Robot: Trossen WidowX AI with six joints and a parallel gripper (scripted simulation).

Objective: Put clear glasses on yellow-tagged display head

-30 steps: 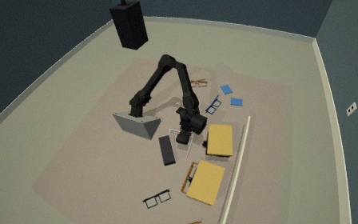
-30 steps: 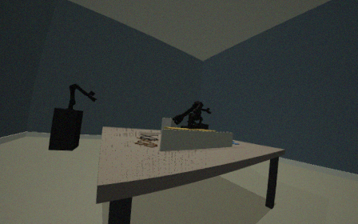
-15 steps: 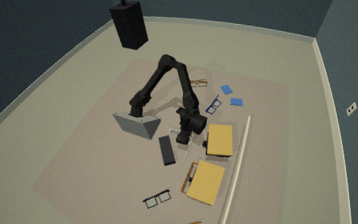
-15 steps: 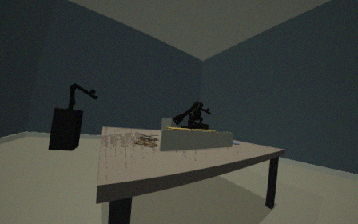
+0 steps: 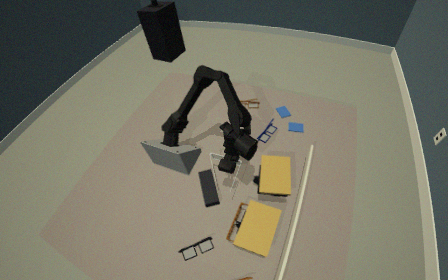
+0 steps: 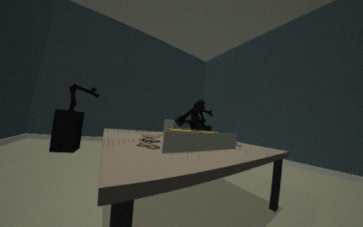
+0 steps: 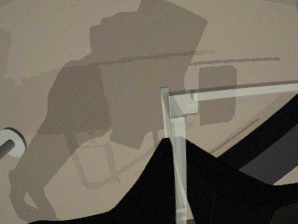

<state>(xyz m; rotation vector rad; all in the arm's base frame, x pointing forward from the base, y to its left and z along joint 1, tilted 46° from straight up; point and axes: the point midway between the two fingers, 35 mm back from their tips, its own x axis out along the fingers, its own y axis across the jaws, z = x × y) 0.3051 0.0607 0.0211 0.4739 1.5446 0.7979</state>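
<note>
My gripper tip is now 18 cm to the right of the white post, 6 cm past it and 6 cm above it. Also, from my gripper tip: black case 13 cm to the right, 7 cm below, 6 cm behind; then long pale board 31 cm ahead, 9 cm to the right, 3 cm below.
</note>
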